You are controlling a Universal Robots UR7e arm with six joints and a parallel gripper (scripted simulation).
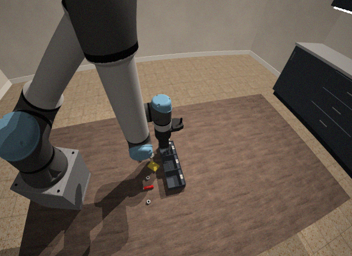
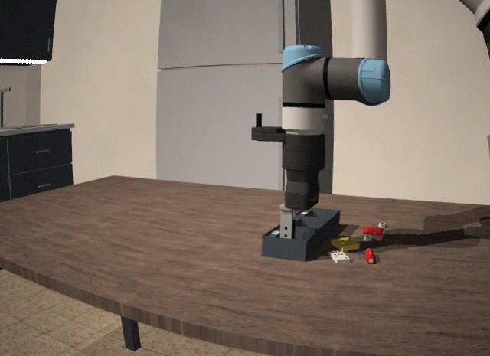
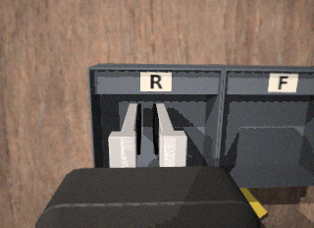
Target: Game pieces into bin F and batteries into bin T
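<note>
The battery is 150 mm behind my hand, 170 mm to the right of it and 40 mm below it. The rest, counted from my hand: white domino (100 mm behind, 10 mm to the left, 40 mm below); then dark three-compartment bin (10 mm behind, 90 mm to the right, 30 mm below); then yellow block (100 mm behind, 70 mm to the right, 40 mm below).
</note>
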